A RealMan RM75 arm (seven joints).
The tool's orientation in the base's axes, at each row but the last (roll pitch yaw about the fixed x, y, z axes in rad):
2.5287, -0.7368, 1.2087
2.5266, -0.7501, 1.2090
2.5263, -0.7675, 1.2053
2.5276, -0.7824, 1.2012
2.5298, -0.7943, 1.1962
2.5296, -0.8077, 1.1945
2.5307, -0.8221, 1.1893
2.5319, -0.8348, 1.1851
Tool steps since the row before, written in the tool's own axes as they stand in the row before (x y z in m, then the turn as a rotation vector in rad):
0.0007, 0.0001, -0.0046, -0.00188, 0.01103, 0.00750
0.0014, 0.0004, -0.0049, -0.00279, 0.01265, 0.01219
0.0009, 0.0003, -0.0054, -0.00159, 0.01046, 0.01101
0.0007, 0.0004, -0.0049, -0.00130, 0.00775, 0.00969
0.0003, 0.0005, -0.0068, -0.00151, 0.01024, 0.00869
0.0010, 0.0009, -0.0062, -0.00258, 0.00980, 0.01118
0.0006, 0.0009, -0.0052, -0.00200, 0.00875, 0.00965
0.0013, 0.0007, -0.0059, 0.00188, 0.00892, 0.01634
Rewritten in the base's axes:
-0.0031, -0.0010, 0.0033, 0.01193, -0.00616, -0.00111
-0.0030, -0.0009, 0.0041, 0.01616, -0.00636, -0.00385
-0.0036, -0.0013, 0.0039, 0.01424, -0.00448, -0.00323
-0.0032, -0.0014, 0.0035, 0.01166, -0.00289, -0.00337
-0.0047, -0.0024, 0.0043, 0.01238, -0.00506, -0.00194
-0.0039, -0.0021, 0.0046, 0.01371, -0.00460, -0.00430
-0.0032, -0.0020, 0.0037, 0.01207, -0.00403, -0.00343
-0.0037, -0.0017, 0.0045, 0.01823, 0.00059, -0.00417

